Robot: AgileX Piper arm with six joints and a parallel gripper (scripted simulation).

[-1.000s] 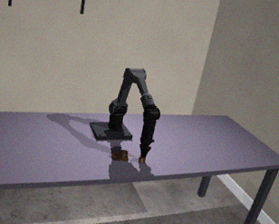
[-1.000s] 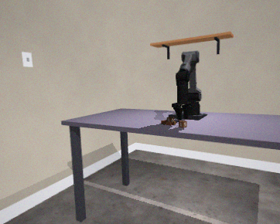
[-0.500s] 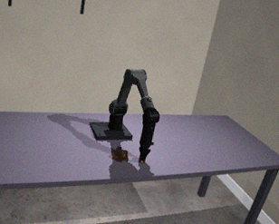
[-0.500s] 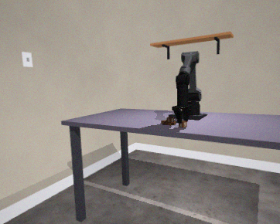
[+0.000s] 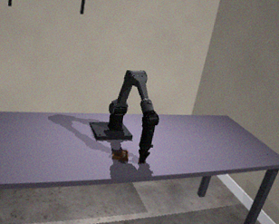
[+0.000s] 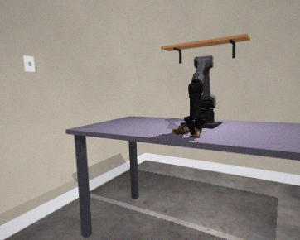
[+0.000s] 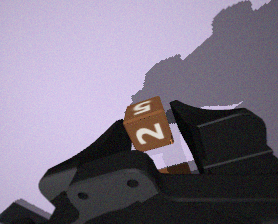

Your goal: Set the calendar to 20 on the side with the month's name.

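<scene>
The brown tray lies 100 mm to the right of my hand, 40 mm behind it and 10 mm below it.
</scene>
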